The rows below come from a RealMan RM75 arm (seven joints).
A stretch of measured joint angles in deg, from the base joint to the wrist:
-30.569 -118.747 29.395 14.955 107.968 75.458 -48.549
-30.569 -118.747 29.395 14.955 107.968 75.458 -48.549
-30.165 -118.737 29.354 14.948 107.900 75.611 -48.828
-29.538 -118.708 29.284 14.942 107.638 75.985 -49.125
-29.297 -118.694 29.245 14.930 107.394 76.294 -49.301
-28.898 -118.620 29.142 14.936 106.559 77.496 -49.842
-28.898 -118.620 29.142 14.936 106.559 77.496 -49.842
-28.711 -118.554 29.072 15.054 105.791 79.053 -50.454
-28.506 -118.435 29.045 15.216 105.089 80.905 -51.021
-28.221 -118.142 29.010 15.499 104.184 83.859 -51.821
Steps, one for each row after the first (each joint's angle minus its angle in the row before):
0.000 0.000 0.000 0.000 0.000 0.000 0.000
0.404 0.010 -0.041 -0.007 -0.068 0.153 -0.279
0.627 0.029 -0.070 -0.006 -0.262 0.374 -0.297
0.241 0.014 -0.039 -0.012 -0.244 0.309 -0.176
0.399 0.074 -0.103 0.006 -0.835 1.202 -0.541
0.000 0.000 0.000 0.000 0.000 0.000 0.000
0.187 0.066 -0.070 0.118 -0.768 1.557 -0.612
0.205 0.119 -0.027 0.162 -0.702 1.852 -0.567
0.285 0.293 -0.035 0.283 -0.905 2.954 -0.800

